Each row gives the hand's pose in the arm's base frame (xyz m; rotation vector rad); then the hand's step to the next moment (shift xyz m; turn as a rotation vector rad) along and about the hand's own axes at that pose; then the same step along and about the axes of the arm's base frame.
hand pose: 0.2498 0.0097 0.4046 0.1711 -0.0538 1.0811
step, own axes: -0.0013 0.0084 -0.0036 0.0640 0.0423 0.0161
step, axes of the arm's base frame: -0.0082 0.0033 -0.0028 -0.0065 0.0726 0.0288
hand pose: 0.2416 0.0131 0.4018 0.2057 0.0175 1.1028
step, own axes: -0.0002 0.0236 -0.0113 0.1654 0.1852 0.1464
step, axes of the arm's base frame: -0.0223 0.0118 -0.0070 -0.0718 0.2042 0.1903
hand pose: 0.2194 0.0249 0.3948 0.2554 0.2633 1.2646
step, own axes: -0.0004 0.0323 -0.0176 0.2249 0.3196 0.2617
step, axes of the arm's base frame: -0.0351 0.0095 -0.0058 -0.1378 0.2940 0.3403
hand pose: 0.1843 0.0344 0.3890 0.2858 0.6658 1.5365
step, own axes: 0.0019 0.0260 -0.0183 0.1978 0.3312 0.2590
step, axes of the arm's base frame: -0.0318 -0.0012 -0.0002 -0.1463 0.2676 0.3506
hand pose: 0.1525 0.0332 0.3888 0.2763 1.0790 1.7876
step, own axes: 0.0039 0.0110 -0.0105 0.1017 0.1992 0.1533
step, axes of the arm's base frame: -0.0152 -0.0037 0.0013 -0.0811 0.1452 0.2141
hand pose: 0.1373 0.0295 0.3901 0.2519 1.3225 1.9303
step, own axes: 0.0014 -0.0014 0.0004 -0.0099 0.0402 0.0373
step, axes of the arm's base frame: -0.0001 0.0015 -0.0014 0.0080 0.0130 0.0536
